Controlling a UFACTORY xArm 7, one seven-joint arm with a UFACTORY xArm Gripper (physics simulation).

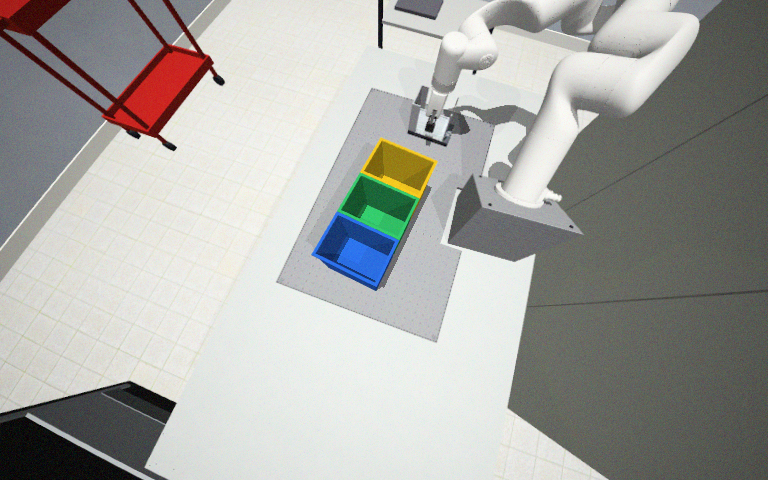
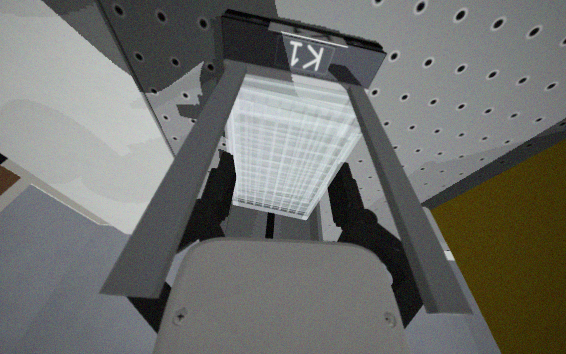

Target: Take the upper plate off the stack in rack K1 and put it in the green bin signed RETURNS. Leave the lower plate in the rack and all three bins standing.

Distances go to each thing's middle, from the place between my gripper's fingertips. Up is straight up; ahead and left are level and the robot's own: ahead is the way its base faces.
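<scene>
From my gripper: blue bin [image 1: 349, 247], 4 cm above, 57 cm to the left, 8 cm ahead; green bin [image 1: 378, 205], 4 cm above, 44 cm to the left, 6 cm ahead; yellow bin [image 1: 392, 164], 4 cm above, 31 cm to the left, 5 cm ahead. Gridded plate [image 2: 287, 149]: my gripper 1 cm short of it. Going by their middles, of the things named here, blue bin farthest from my gripper.
</scene>
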